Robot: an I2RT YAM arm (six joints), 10 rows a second.
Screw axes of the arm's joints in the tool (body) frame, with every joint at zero. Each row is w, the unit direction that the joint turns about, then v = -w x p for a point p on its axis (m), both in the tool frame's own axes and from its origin. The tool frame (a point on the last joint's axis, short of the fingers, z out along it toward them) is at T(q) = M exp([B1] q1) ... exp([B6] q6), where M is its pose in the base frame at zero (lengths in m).
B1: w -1 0 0 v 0 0.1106 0
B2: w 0 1 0 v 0.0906 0 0.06
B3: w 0 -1 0 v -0.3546 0 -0.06
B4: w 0 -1 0 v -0.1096 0 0
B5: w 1 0 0 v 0 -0.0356 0
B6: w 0 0 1 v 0 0 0
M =
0 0 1 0.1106
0 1 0 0
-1 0 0 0.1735
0 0 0 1
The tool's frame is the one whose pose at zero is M.
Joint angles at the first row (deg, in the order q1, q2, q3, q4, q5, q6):
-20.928 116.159 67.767 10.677 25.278 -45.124
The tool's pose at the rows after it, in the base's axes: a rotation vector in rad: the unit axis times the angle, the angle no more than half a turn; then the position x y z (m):
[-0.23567 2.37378 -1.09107 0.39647 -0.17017 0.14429]
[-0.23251 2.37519 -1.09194 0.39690 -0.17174 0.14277]
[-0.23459 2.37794 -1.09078 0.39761 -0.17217 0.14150]
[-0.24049 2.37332 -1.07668 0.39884 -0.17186 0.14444]
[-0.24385 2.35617 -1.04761 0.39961 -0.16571 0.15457]
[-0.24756 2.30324 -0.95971 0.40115 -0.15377 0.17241]
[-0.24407 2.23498 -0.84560 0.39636 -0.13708 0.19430]
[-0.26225 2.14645 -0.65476 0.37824 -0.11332 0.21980]
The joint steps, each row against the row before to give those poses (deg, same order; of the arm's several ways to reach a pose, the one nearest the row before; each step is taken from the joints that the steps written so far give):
-0.284 0.306 0.811 0.130 -0.022 -0.153
-0.175 0.371 0.173 0.176 -0.022 0.000
-0.022 0.306 0.197 -0.044 -0.044 -0.043
0.044 -0.219 0.458 -0.589 -0.721 0.087
0.722 -1.574 0.175 -1.334 -0.984 0.875
1.288 -2.775 0.043 -1.202 -3.563 2.316
1.574 -4.480 -1.484 -0.744 -4.458 3.344
1.770 -7.607 -4.372 -0.503 -8.044 4.481

